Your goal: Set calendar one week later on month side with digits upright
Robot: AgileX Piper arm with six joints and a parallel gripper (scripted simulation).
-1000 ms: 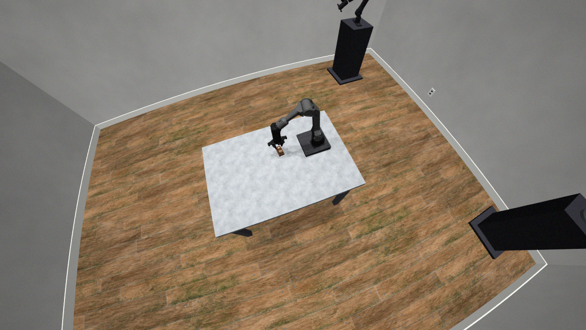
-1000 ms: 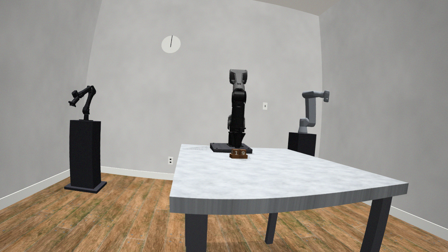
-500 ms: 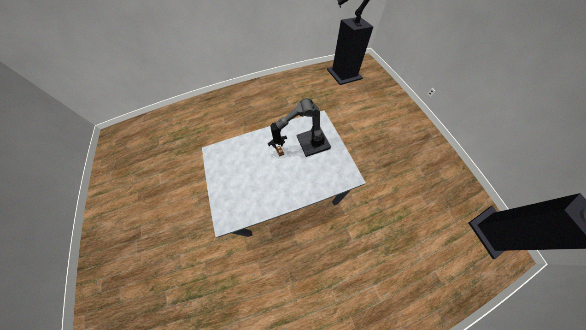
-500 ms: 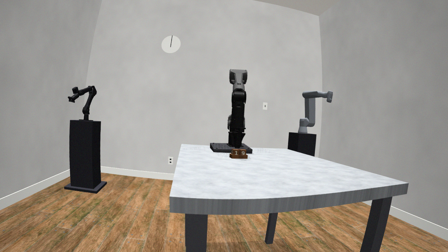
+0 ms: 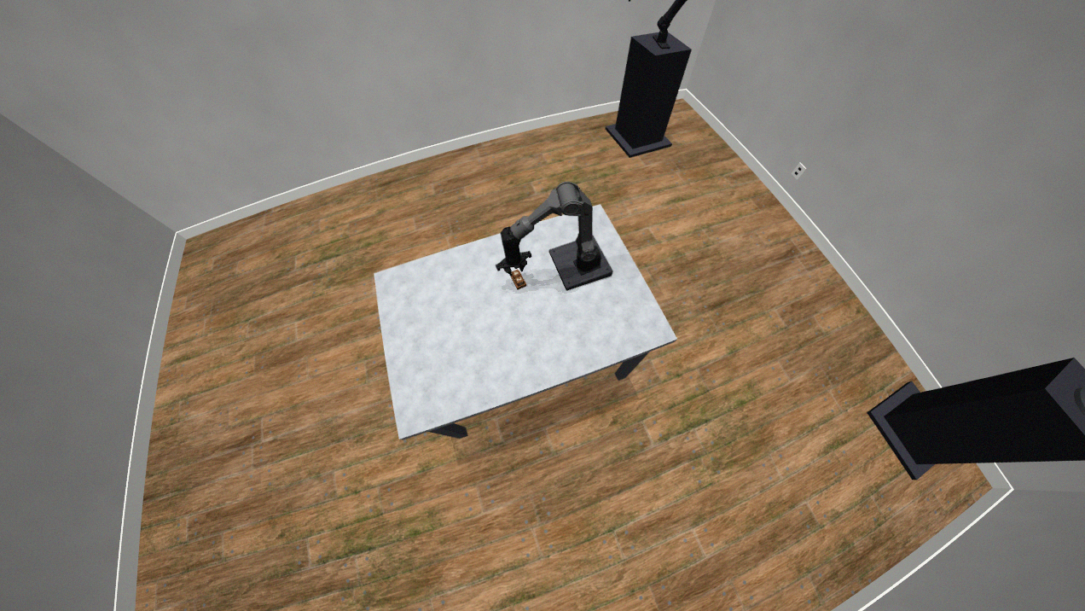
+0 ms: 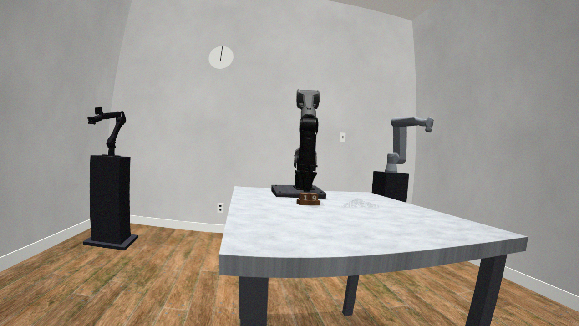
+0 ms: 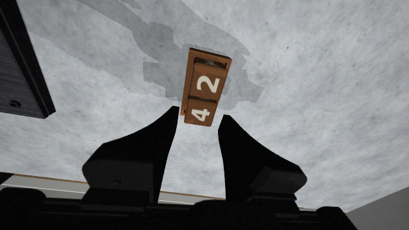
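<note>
Right now the brown cube is 3 cm below my hand. From my hand the other things lie so: tray (4 cm below, 2 cm to the left).
</note>
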